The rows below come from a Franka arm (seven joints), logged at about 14 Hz.
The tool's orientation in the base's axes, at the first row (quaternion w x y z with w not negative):
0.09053, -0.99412, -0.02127, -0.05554
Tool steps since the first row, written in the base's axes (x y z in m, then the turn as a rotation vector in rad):
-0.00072, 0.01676, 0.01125, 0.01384, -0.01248, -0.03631
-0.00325, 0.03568, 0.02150, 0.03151, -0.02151, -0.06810
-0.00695, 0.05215, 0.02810, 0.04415, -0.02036, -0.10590
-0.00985, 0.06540, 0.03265, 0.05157, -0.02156, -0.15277
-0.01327, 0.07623, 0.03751, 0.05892, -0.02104, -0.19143
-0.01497, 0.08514, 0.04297, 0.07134, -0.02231, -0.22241
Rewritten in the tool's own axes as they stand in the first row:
0.00111, -0.01851, -0.00802, 0.00919, 0.01944, 0.03469
0.00038, -0.03905, -0.01485, 0.02281, 0.03488, 0.06600
-0.00201, -0.05660, -0.01870, 0.03108, 0.04113, 0.10450
-0.00394, -0.07058, -0.02104, 0.03305, 0.05102, 0.15089
-0.00643, -0.08227, -0.02418, 0.03595, 0.05776, 0.18955
-0.00721, -0.09208, -0.02807, 0.04470, 0.06517, 0.22093

